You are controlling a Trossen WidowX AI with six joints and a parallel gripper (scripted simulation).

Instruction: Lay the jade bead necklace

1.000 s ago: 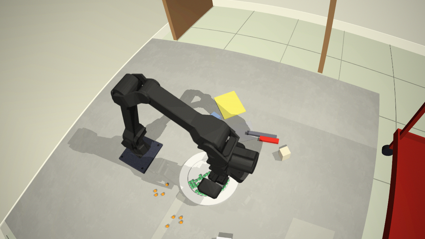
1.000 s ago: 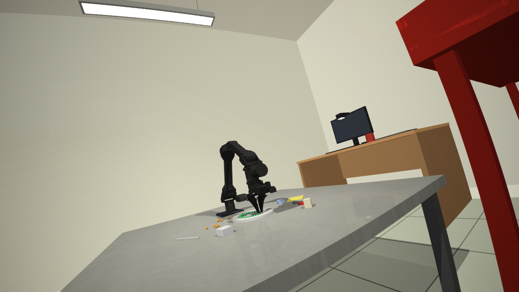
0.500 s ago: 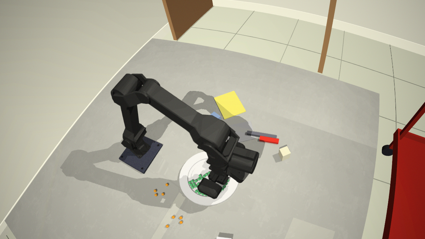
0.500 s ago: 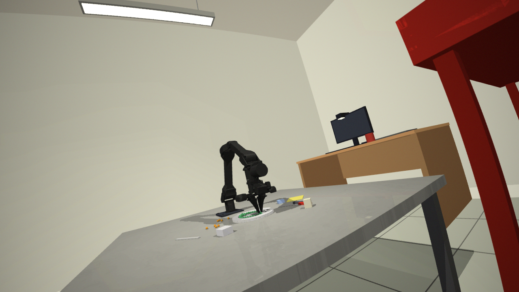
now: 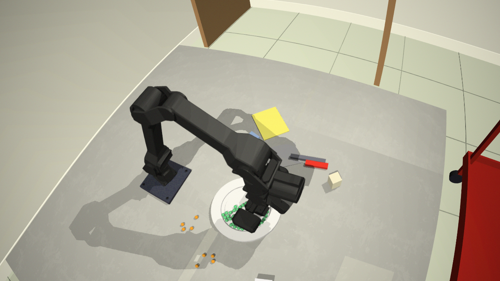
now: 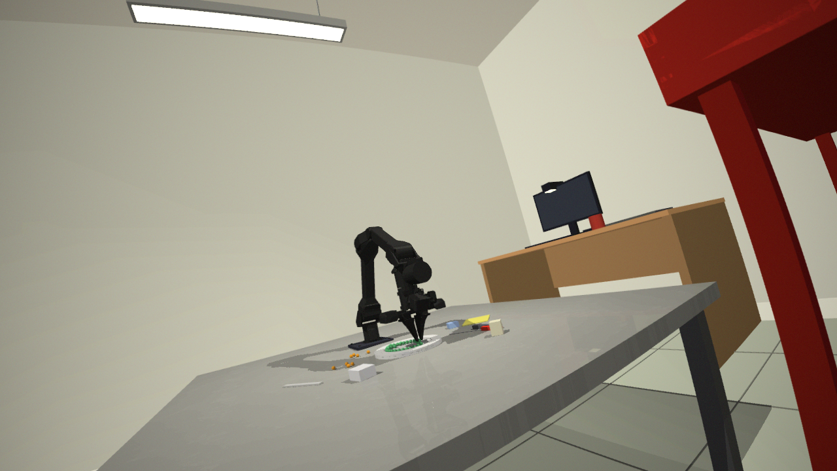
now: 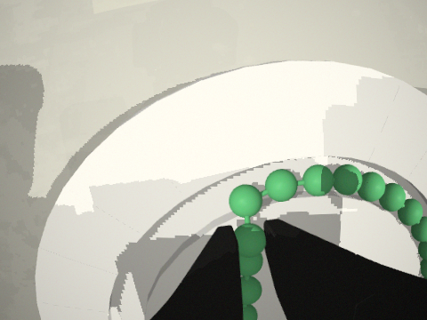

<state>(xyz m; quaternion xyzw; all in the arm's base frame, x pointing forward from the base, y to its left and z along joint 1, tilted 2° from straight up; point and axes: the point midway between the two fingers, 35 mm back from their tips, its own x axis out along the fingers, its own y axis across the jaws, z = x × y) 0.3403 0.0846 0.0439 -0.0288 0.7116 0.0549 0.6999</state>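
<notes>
Right now the inner disc is 50 mm behind my gripper tip, 20 mm to the right of it and 10 mm below it. From my gripper tip the other things lie so: grey sheet 70 mm behind, 180 mm to the left, 20 mm below; red bar 30 mm ahead, 210 mm to the left, 20 mm below; bead board 50 mm behind, 20 mm to the right, 20 mm below.
</notes>
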